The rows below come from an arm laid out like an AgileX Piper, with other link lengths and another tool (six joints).
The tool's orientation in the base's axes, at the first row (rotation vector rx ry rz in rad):
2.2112 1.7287 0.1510
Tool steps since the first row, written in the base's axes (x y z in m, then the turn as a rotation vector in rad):
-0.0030 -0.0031 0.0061 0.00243 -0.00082 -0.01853
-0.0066 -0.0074 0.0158 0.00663 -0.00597 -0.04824
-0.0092 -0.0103 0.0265 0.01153 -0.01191 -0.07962
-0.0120 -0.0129 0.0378 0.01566 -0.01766 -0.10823
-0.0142 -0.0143 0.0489 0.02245 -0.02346 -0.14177
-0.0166 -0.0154 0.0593 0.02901 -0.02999 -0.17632
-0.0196 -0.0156 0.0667 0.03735 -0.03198 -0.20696
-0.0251 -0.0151 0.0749 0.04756 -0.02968 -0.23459
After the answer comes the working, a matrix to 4 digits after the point.
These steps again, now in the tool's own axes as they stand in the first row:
-0.0045 -0.0002 -0.0060 0.00202 -0.00351 0.01826
-0.0107 0.0005 -0.0153 0.00166 -0.00805 0.04836
-0.0154 0.0021 -0.0255 0.00092 -0.01231 0.08039
-0.0199 0.0037 -0.0365 -0.00017 -0.01644 0.10955
-0.0231 0.0055 -0.0472 -0.00003 -0.01967 0.14410
-0.0260 0.0069 -0.0575 -0.00054 -0.02329 0.17969
-0.0279 0.0065 -0.0653 0.00331 -0.02497 0.21122
-0.0298 0.0039 -0.0746 0.01140 -0.02485 0.23964

The tool's axes in the first row as the columns of a matrix, in the base's axes (rounded; the answer above uses it unrounded):
0.2584 0.9240 0.2820
0.9589 -0.2098 -0.1912
-0.1175 0.3198 -0.9402

